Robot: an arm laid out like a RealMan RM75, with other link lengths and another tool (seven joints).
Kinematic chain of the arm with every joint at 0, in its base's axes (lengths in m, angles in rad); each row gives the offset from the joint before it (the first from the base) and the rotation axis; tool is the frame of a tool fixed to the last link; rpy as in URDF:
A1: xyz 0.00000 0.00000 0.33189 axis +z
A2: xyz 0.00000 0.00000 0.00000 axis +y
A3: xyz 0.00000 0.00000 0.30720 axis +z
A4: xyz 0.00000 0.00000 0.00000 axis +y
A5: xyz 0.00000 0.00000 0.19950 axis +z
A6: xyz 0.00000 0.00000 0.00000 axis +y
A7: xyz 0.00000 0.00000 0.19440 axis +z
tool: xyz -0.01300 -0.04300 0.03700 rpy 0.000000 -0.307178 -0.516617
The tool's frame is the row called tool.
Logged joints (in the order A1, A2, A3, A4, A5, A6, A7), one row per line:
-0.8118, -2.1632, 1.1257, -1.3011, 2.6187, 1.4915, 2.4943
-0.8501, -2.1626, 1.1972, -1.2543, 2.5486, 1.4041, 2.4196
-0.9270, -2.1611, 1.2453, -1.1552, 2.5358, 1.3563, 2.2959
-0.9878, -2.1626, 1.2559, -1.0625, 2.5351, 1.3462, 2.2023
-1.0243, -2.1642, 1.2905, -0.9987, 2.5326, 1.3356, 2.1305
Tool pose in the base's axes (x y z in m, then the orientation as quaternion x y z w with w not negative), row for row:
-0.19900, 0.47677, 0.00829, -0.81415, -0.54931, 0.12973, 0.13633
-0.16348, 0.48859, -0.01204, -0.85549, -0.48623, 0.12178, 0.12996
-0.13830, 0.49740, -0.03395, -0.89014, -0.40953, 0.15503, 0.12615
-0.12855, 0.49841, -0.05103, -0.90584, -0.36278, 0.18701, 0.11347
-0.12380, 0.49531, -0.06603, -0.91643, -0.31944, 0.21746, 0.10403
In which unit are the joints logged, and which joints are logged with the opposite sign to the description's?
The joints are logged in radians. Opposite sign: A4, A7.
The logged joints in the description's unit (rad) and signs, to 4 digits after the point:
-0.8118, -2.1632, 1.1257, 1.3011, 2.6187, 1.4915, -2.4943
-0.8501, -2.1626, 1.1972, 1.2543, 2.5486, 1.4041, -2.4196
-0.9270, -2.1611, 1.2453, 1.1552, 2.5358, 1.3563, -2.2959
-0.9878, -2.1626, 1.2559, 1.0625, 2.5351, 1.3462, -2.2023
-1.0243, -2.1642, 1.2905, 0.9987, 2.5326, 1.3356, -2.1305

